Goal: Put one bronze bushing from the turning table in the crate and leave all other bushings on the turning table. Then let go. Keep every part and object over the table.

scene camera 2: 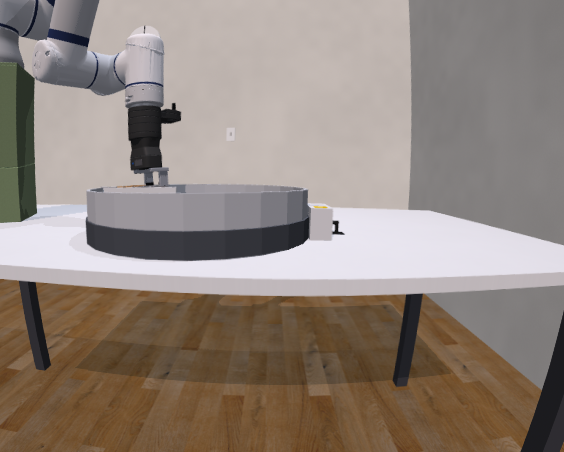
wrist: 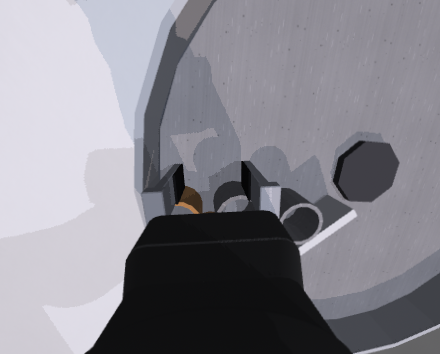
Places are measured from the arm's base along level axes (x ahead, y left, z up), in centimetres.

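Pixels of known places: gripper, between the fingertips: (wrist: 212, 174).
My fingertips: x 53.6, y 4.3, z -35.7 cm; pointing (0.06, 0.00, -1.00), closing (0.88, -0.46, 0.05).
Behind a point stands the place of what it marks.
The turning table (scene camera 2: 200, 212) @[x 74.6, y -23.1, z -35.6 cm] (wrist: 300, 90) @[x 63.9, y 6.6, z -36.7 cm] is a round grey pan with a raised wall on a dark base. My gripper (scene camera 2: 156, 183) (wrist: 212, 174) @[x 53.6, y 4.3, z -35.7 cm] points down at its left part, fingers open and empty, tips near the height of the wall's top edge. In the wrist view a bronze bushing (wrist: 191, 198) @[x 51.2, y 3.8, z -34.3 cm] shows partly beside and below the left finger; my gripper body hides the rest. A dark grey bushing (wrist: 227, 192) @[x 54.0, y 2.7, z -34.2 cm] lies below near the right finger, partly hidden. Another grey bushing (wrist: 301, 223) @[x 58.5, y -4.0, z -34.9 cm] stands right of the right finger. The crate does not show in either view.
A dark eight-sided block (wrist: 370, 171) @[x 66.9, y -3.5, z -35.9 cm] is on the turning table right of the bushings. A slanted plate with a white edge (wrist: 331, 231) @[x 60.0, y -4.7, z -33.0 cm] adjoins the right grey bushing. The pan wall (wrist: 152, 110) @[x 52.4, y 11.1, z -34.7 cm] runs close left of my gripper. A white box (scene camera 2: 321, 223) @[x 90.6, y -5.2, z -38.9 cm] with a yellow top stands on the table (scene camera 2: 425, 245) @[x 109.8, y -6.4, z -42.0 cm].
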